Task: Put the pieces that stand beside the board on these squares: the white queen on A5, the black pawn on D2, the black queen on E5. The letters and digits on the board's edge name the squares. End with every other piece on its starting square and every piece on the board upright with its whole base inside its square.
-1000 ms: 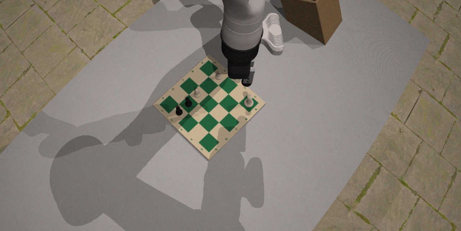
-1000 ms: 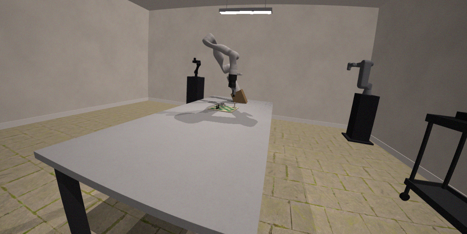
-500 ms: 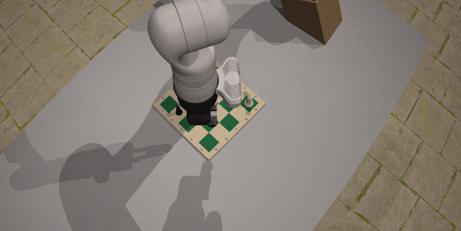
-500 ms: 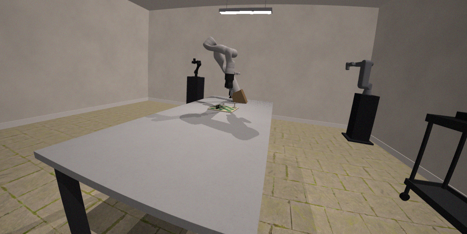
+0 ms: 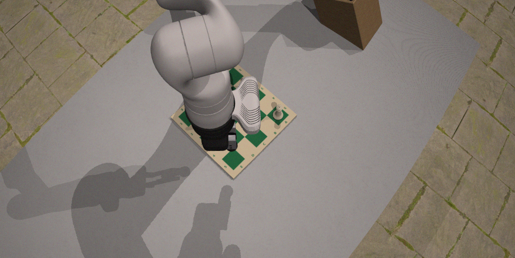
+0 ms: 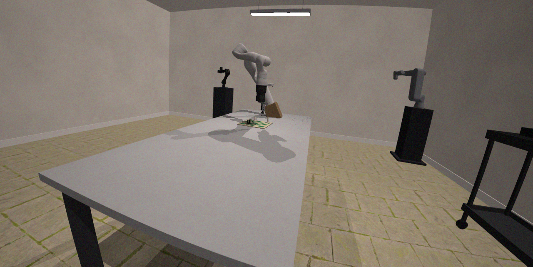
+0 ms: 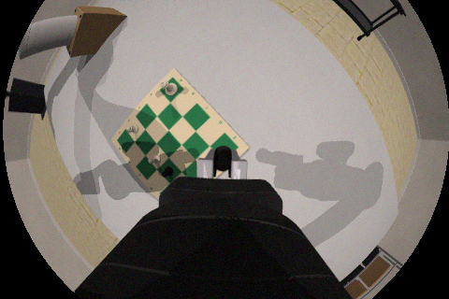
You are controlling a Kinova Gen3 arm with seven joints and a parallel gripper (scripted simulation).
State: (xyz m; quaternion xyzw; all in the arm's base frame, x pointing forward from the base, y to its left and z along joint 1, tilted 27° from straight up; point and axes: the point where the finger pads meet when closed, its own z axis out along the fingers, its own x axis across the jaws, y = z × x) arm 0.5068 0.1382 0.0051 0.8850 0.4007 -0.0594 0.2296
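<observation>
Right now the chessboard is 14 cm below my hand, 8 cm to the right of it and 7 cm behind it. Also, from my hand: black queen (1 cm below); white queen (15 cm behind, 11 cm below, 1 cm to the right).
</observation>
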